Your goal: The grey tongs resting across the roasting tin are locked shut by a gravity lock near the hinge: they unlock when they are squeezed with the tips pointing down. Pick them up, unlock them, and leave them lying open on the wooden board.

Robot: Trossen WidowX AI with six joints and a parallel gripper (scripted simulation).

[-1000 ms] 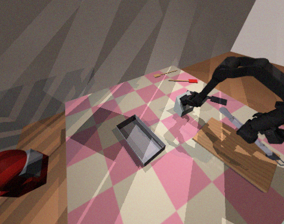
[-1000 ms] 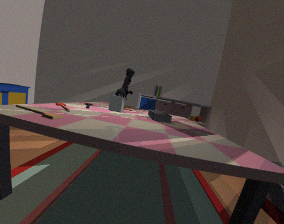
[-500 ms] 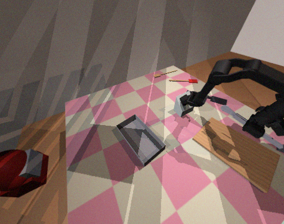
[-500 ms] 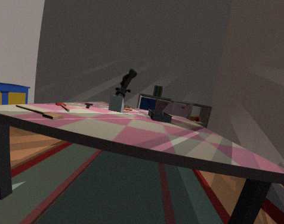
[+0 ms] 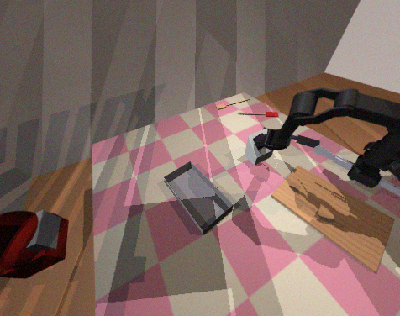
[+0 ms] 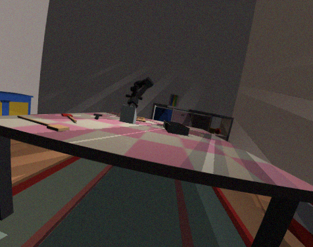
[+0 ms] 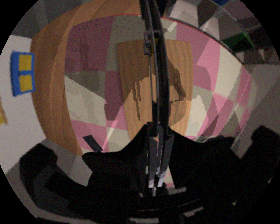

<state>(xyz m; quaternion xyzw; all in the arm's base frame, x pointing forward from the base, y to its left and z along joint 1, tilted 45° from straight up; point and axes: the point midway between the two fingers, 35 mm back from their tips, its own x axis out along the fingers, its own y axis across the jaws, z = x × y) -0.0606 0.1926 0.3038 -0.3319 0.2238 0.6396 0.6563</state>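
The wooden board is 40 mm ahead of my gripper tip, 20 mm to the left of it and 150 mm below it. Round my gripper tip: black piece 230 mm behind, 320 mm to the right, 150 mm below; then roasting tin 460 mm ahead, 330 mm to the right, 130 mm below; then red spatula 280 mm behind, 610 mm to the right, 150 mm below.
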